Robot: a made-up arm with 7 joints. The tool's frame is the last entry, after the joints. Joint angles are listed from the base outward.
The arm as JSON. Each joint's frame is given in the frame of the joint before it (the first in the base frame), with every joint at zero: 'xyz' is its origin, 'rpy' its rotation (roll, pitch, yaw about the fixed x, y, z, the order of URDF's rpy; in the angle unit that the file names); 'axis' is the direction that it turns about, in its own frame. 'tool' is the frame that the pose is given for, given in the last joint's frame.
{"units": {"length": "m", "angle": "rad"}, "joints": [
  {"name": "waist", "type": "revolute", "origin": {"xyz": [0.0, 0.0, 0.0], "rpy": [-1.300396, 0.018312, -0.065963]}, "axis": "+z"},
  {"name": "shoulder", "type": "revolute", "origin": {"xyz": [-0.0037, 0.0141, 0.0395], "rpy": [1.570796, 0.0, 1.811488]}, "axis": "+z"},
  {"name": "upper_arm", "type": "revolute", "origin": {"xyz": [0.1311, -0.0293, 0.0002], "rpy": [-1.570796, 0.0, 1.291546]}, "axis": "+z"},
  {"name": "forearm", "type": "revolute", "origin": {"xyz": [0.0, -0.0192, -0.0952], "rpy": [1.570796, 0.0, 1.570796]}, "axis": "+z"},
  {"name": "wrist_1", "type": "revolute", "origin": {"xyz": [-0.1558, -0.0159, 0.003], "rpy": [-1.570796, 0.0, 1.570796]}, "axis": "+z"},
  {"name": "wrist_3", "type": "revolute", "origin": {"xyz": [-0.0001, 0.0, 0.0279], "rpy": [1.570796, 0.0, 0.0]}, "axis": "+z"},
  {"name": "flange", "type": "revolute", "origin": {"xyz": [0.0, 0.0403, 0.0], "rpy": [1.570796, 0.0, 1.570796]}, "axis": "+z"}
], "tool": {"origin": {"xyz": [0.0, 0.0, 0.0], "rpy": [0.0, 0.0, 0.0]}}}
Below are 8 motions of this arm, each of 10 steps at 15 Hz.
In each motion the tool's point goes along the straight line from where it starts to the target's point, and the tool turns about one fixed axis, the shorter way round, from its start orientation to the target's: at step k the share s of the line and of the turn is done. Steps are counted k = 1, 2, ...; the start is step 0. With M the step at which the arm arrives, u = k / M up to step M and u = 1 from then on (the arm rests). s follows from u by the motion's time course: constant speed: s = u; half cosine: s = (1 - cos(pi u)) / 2; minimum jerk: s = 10 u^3 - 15 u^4 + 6 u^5.
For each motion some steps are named. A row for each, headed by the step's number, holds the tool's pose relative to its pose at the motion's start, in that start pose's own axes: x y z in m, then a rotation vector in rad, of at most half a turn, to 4 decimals.
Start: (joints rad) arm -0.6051 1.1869 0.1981 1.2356 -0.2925 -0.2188 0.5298
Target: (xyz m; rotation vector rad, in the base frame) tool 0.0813 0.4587 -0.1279 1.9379 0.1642 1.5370
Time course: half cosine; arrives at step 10
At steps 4, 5, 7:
4: -0.0064 0.0308 -0.0278 0.3293 -0.1737 0.1803
5: -0.0093 0.0446 -0.0403 0.4766 -0.2513 0.2609
7: -0.0147 0.0707 -0.0639 0.7567 -0.3991 0.4142

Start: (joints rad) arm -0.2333 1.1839 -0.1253 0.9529 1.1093 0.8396 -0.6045
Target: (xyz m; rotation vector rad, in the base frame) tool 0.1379 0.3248 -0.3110 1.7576 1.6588 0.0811
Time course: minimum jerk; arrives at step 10
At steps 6, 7, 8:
6: -0.0642 -0.0833 0.0810 0.0785 -0.3748 0.0722
7: -0.0787 -0.1022 0.0993 0.0962 -0.4596 0.0886
8: -0.0886 -0.1150 0.1118 0.1083 -0.5174 0.0997

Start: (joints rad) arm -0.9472 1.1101 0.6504 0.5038 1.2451 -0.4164 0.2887
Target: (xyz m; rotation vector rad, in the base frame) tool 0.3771 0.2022 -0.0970 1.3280 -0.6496 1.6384
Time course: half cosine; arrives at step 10
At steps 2, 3, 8, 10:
2: -0.0084 -0.0110 0.0214 -0.0101 0.0511 0.0417
3: -0.0181 -0.0238 0.0461 -0.0218 0.1103 0.0899
8: -0.0793 -0.1043 0.2023 -0.0958 0.4841 0.3945
10: -0.0877 -0.1153 0.2236 -0.1060 0.5352 0.4362

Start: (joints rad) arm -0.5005 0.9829 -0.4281 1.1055 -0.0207 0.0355 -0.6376
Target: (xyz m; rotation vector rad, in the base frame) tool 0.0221 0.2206 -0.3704 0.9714 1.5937 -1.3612
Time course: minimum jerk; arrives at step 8
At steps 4, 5, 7, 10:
4: 0.0168 -0.1281 -0.0308 0.3857 0.1128 -0.3531
5: 0.0243 -0.1856 -0.0447 0.5592 0.1635 -0.5118
7: 0.0330 -0.2520 -0.0607 0.7591 0.2220 -0.6948
10: 0.0336 -0.2561 -0.0617 0.7715 0.2256 -0.7062

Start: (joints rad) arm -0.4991 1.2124 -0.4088 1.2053 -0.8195 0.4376 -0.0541
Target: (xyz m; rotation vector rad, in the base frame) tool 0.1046 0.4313 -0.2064 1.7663 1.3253 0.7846
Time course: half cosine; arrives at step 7
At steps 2, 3, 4, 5, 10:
2: 0.0027 0.0005 -0.0129 0.2079 -0.0076 0.1464
3: 0.0056 0.0010 -0.0266 0.4293 -0.0158 0.3023
4: 0.0089 0.0016 -0.0419 0.6750 -0.0248 0.4753
5: 0.0118 0.0021 -0.0556 0.8964 -0.0329 0.6312
10: 0.0145 0.0026 -0.0685 1.1042 -0.0405 0.7776

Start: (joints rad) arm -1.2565 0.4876 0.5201 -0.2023 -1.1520 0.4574 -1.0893
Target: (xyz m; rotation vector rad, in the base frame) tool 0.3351 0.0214 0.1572 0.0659 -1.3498 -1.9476
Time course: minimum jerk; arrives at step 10
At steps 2, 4, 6, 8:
2: 0.0052 0.0020 -0.0058 -0.0029 -0.0057 -0.0257
4: 0.0286 0.0108 -0.0316 -0.0157 -0.0311 -0.1410
6: 0.0614 0.0231 -0.0679 -0.0337 -0.0668 -0.3032
8: 0.0848 0.0319 -0.0937 -0.0466 -0.0922 -0.4184

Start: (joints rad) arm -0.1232 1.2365 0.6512 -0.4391 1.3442 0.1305 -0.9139
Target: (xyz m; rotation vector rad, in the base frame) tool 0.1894 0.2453 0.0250 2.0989 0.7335 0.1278
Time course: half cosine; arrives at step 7
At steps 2, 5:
2: -0.0005 -0.0080 0.0033 -0.0238 -0.0455 -0.0477
5: -0.0020 -0.0345 0.0141 -0.1027 -0.1963 -0.2057

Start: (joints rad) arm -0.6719 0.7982 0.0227 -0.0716 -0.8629 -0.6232 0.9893
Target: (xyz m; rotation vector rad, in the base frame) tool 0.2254 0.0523 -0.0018 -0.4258 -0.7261 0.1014
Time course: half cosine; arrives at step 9
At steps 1, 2, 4, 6, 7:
1: -0.0034 -0.0021 0.0015 0.0015 0.0091 -0.0169
2: -0.0131 -0.0080 0.0058 0.0059 0.0353 -0.0655
4: -0.0463 -0.0283 0.0205 0.0209 0.1248 -0.2312
6: -0.0840 -0.0514 0.0372 0.0379 0.2266 -0.4197
7: -0.0989 -0.0605 0.0438 0.0446 0.2668 -0.4942

